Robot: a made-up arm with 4 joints. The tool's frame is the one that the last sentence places.
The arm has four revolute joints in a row. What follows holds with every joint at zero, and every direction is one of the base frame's. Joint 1 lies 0.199 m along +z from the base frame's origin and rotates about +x. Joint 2 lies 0.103 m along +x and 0.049 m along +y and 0.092 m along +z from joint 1 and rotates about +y. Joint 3 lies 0.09 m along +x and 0.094 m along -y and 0.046 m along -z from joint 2 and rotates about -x. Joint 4 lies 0.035 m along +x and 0.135 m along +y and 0.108 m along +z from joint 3 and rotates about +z. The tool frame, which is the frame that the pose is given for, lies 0.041 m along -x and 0.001 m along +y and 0.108 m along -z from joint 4; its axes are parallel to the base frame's.
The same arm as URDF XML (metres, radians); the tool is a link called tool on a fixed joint. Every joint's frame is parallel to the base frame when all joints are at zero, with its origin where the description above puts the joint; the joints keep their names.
<robot name="arm">
<joint name="joint 1" type="continuous"><parent link="base"/><child link="link1"/><origin xyz="0 0 0.199" rpy="0 0 0"/><axis xyz="1 0 0"/></joint>
<joint name="joint 2" type="continuous"><parent link="link1"/><child link="link2"/><origin xyz="0.103 0.049 0.092" rpy="0 0 0"/><axis xyz="0 1 0"/></joint>
<joint name="joint 3" type="continuous"><parent link="link2"/><child link="link3"/><origin xyz="0.09 -0.094 -0.046" rpy="0 0 0"/><axis xyz="-1 0 0"/></joint>
<joint name="joint 4" type="continuous"><parent link="link3"/><child link="link4"/><origin xyz="0.035 0.135 0.108" rpy="0 0 0"/><axis xyz="0 0 1"/></joint>
<joint name="tool_joint" type="fixed"><parent link="link4"/><child link="tool"/><origin xyz="-0.041 0.001 -0.108" rpy="0 0 0"/></joint>
<link name="base"/>
<link name="link1"/>
<link name="link2"/>
<link name="link3"/>
<link name="link4"/>
<link name="tool"/>
</robot>

